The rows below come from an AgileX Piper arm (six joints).
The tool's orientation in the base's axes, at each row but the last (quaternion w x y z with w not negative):
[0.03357, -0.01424, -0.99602, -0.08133]
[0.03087, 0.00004, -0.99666, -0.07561]
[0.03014, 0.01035, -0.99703, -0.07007]
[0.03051, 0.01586, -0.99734, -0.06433]
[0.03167, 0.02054, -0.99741, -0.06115]
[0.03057, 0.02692, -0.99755, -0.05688]
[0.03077, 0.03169, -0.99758, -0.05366]
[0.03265, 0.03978, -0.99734, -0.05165]
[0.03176, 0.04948, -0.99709, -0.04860]
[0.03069, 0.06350, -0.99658, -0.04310]
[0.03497, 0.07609, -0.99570, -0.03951]
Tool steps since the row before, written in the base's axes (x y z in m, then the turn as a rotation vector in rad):
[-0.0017, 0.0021, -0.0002, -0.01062, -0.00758, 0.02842]
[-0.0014, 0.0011, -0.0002, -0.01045, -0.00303, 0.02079]
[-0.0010, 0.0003, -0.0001, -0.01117, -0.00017, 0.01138]
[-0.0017, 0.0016, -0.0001, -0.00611, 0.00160, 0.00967]
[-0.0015, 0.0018, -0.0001, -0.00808, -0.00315, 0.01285]
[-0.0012, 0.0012, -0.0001, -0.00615, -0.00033, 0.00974]
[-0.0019, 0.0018, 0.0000, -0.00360, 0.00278, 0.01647]
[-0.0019, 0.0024, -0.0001, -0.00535, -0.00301, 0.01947]
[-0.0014, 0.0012, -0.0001, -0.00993, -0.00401, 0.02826]
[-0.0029, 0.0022, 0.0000, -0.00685, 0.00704, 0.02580]
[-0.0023, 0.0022, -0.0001, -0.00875, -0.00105, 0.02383]
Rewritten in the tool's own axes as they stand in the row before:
[0.0017, 0.0020, 0.0006, 0.01238, -0.00326, -0.02853]
[0.0014, 0.0011, 0.0004, 0.01172, 0.00009, -0.02033]
[0.0010, 0.0003, 0.0002, 0.01182, 0.00161, -0.01058]
[0.0016, 0.0016, 0.0004, 0.00661, 0.00301, -0.00898]
[0.0014, 0.0018, 0.0004, 0.00898, -0.00124, -0.01258]
[0.0011, 0.0012, 0.0003, 0.00671, 0.00110, -0.00930]
[0.0018, 0.0019, 0.0003, 0.00436, 0.00477, -0.01582]
[0.0017, 0.0025, 0.0005, 0.00676, -0.00052, -0.01926]
[0.0013, 0.0013, 0.0003, 0.01192, -0.00019, -0.02777]
[0.0026, 0.0025, 0.0004, 0.00731, 0.01012, -0.02462]
[0.0019, 0.0025, 0.0004, 0.01031, 0.00227, -0.02311]

